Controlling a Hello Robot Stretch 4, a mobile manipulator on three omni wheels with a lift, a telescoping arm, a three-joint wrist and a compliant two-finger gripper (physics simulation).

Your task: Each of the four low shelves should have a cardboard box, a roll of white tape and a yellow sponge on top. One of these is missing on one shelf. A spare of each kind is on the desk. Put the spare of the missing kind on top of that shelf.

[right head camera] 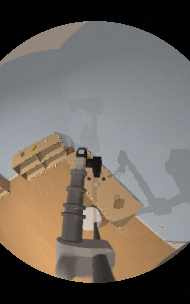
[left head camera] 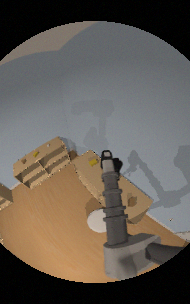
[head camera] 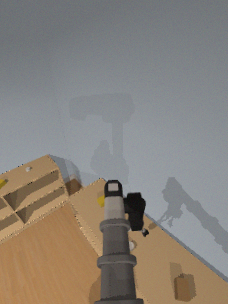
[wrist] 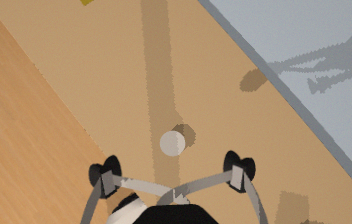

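Pixels of known places: gripper, fingertip midpoint: [right head camera: 95, 179] [head camera: 132, 235] [wrist: 172, 166]; robot's base, origin of the base link: [right head camera: 88, 217] [left head camera: 99, 219].
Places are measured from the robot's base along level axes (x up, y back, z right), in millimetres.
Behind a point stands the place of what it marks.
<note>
My gripper [head camera: 136, 231] [right head camera: 96, 178] {x 791, y -411, z 87 mm} [wrist: 172, 166] {x 791, y -411, z 87 mm} is open and empty, above the desk [head camera: 160, 260] {x 583, y -335, z 260 mm} [wrist: 100, 65] {x 582, y -595, z -62 mm}. The spare white tape roll [head camera: 132, 245] {x 606, y -427, z 103 mm} [right head camera: 96, 185] {x 603, y -412, z 101 mm} [wrist: 172, 143] {x 606, y -427, z 88 mm} lies on the desk, ahead of and between the spread fingers in the wrist view. The spare yellow sponge [head camera: 101, 201] {x 627, y -757, z -97 mm} [left head camera: 93, 162] {x 620, y -766, z -63 mm} [wrist: 86, 2] {x 588, y -737, z -94 mm} lies near the desk's far end, partly behind the arm in the head view. The spare cardboard box [head camera: 183, 287] {x 632, y -188, z 329 mm} [left head camera: 132, 200] {x 632, y -196, z 339 mm} [right head camera: 119, 203] {x 633, y -187, z 346 mm} is near the other end. A low shelf [head camera: 40, 172] {x 582, y -1181, z -785 mm} [left head camera: 55, 145] {x 582, y -1208, z -769 mm} bears tape [left head camera: 48, 145] {x 591, y -1213, z -927 mm}, a sponge [left head camera: 36, 154] {x 598, y -975, z -1110 mm} and a box [left head camera: 23, 161] {x 618, y -790, z -1353 mm}.
Part of another low shelf [left head camera: 5, 196] {x 226, y -37, z -2118 mm} [right head camera: 4, 185] {x 182, y -84, z -2156 mm} shows at the left edge. A round white object [left head camera: 96, 220] {x 187, y -2, z -59 mm} [right head camera: 92, 218] {x 187, y 2, z 66 mm} is beside the desk's near side. The wall runs along the desk's far edge. The low shelf stands close to the desk's far corner.
</note>
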